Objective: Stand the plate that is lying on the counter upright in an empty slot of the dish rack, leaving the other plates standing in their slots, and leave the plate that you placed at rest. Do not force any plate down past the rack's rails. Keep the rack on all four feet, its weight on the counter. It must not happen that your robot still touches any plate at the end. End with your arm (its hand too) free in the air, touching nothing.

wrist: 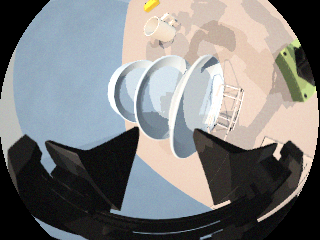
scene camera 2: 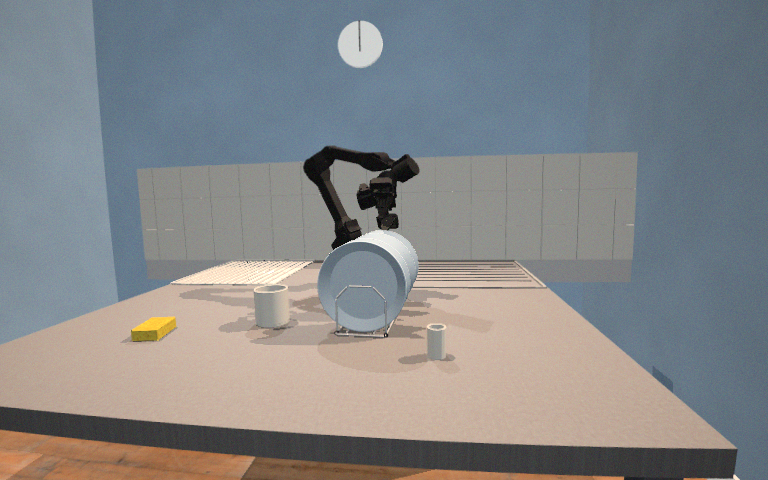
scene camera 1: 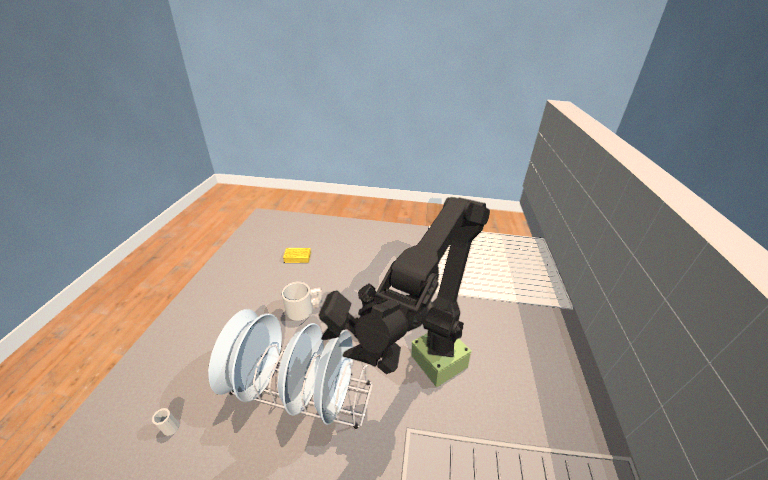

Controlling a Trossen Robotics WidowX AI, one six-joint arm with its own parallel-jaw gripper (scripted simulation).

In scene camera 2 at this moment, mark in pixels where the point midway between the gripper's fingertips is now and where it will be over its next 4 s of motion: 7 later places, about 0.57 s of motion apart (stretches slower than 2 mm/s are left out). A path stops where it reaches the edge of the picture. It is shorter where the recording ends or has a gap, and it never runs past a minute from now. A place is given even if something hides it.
The gripper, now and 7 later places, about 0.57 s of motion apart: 382, 226; 382, 219; 375, 220; 369, 221; 361, 222; 354, 223; 348, 223; 340, 223
